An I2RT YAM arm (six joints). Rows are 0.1 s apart.
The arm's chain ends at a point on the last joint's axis. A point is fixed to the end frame.
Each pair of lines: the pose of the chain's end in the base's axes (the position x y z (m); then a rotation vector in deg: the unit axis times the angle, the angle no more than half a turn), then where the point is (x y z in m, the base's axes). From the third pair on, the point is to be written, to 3 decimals.
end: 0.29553 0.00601 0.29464 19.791 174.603 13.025
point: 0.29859 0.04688 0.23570
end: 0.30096 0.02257 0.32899 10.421 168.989 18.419
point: 0.30668 0.06690 0.27280
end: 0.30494 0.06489 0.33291 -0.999 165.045 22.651
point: 0.309 0.112 0.279
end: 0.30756 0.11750 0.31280 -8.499 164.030 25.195
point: 0.309 0.166 0.260
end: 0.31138 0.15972 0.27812 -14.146 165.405 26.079
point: 0.308 0.208 0.225
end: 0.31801 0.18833 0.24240 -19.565 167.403 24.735
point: 0.310 0.235 0.188
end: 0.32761 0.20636 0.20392 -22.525 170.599 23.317
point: 0.315 0.251 0.149
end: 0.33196 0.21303 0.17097 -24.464 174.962 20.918
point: 0.315 0.255 0.115
